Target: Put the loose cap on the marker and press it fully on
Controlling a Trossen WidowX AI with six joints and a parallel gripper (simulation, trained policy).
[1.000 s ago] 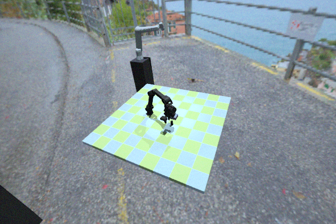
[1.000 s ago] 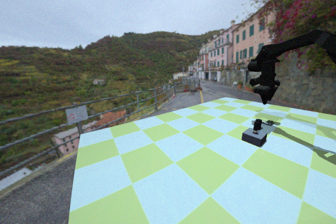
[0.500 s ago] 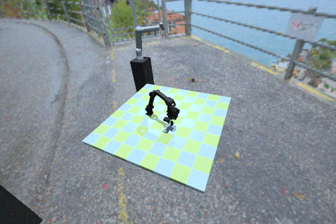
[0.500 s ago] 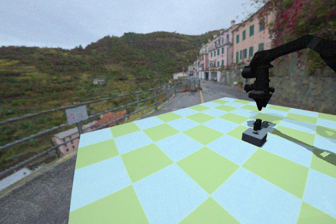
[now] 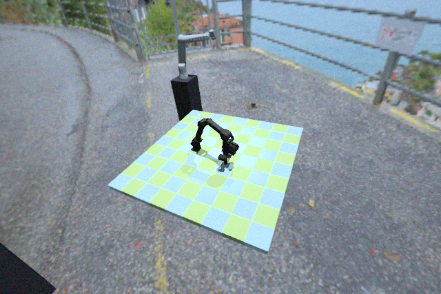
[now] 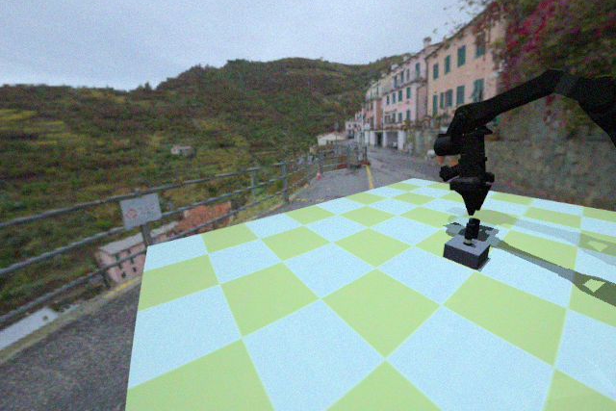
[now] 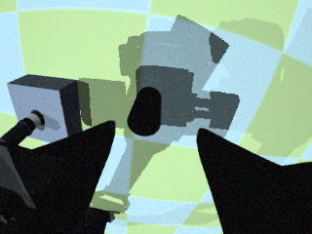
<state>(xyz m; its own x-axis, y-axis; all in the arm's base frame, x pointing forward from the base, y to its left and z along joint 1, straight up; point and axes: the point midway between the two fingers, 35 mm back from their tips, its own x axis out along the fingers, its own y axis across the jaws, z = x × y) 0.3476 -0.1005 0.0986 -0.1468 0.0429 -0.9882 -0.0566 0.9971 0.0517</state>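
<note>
Now: gripper tip 1 cm past the dark cap, 1 cm to the right of it and 4 cm above it. Also, from my gripper tip: grey holder block 3 cm behind, 13 cm to the left, 5 cm below.
</note>
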